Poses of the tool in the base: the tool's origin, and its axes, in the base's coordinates. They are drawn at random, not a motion.
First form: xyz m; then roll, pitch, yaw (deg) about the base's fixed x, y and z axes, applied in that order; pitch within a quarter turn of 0, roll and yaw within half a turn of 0.
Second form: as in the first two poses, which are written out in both.
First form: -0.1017 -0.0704 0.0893 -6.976 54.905 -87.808
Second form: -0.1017 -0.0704 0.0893 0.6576 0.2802 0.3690 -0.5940
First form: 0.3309 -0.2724 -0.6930 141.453 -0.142 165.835
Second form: 0.3309 -0.2724 -0.6930 0.0395 0.1168 0.9367 0.3277
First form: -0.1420 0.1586 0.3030 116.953 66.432 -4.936
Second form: -0.1420 0.1586 0.3030 0.4169 0.7248 0.2554 -0.4854
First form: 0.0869 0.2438 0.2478 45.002 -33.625 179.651
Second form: 0.0869 0.2438 0.2478 0.1080 -0.2683 -0.3655 -0.8847
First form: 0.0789 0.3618 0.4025 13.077 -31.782 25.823
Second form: 0.0789 0.3618 0.4025 0.9244 0.1675 -0.2407 0.2439
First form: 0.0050 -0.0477 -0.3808 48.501 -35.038 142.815
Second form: 0.0050 -0.0477 -0.3808 0.1600 0.3850 0.2837 0.8635
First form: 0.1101 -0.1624 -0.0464 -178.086 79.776 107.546
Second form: 0.1101 -0.1624 -0.0464 0.5097 0.4620 0.6126 -0.3893
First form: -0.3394 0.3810 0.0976 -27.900 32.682 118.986
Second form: -0.3394 0.3810 0.0976 0.4143 -0.3527 -0.0607 0.8368
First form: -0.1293 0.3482 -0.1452 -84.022 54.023 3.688
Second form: -0.1293 0.3482 -0.1452 0.6518 -0.6068 0.3181 0.3251
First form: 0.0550 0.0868 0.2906 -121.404 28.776 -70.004
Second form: 0.0550 0.0868 0.2906 0.5126 -0.6222 0.5841 -0.0944
